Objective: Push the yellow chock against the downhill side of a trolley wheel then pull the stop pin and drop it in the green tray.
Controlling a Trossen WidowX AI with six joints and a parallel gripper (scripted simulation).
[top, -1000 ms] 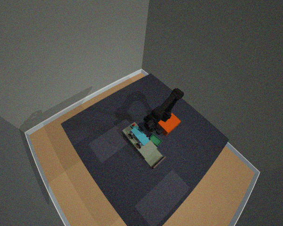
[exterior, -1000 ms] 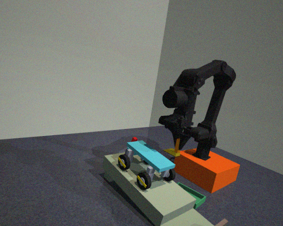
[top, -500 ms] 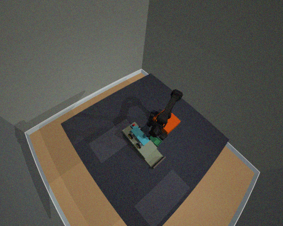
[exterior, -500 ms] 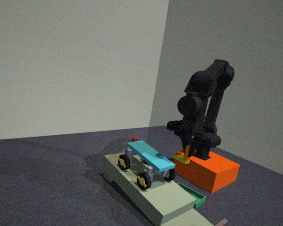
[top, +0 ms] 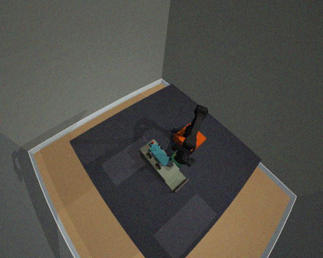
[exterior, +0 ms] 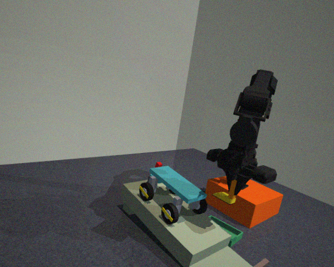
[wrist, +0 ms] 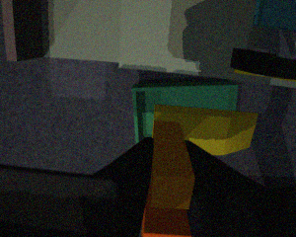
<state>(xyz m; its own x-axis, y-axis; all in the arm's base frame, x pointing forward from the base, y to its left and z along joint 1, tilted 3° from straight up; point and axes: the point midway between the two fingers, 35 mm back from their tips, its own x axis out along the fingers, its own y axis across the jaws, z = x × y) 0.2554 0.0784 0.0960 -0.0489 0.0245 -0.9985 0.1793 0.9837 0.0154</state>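
Now: the red-headed stop pin 3 cm ahead of my gripper tip, 25 cm to the right of it and 2 cm below it. Also, from my gripper tip: trolley 7 cm ahead, 14 cm to the right, 4 cm below; yellow chock 2 cm to the right, 1 cm below; green tray 4 cm behind, 3 cm to the right, 16 cm below.
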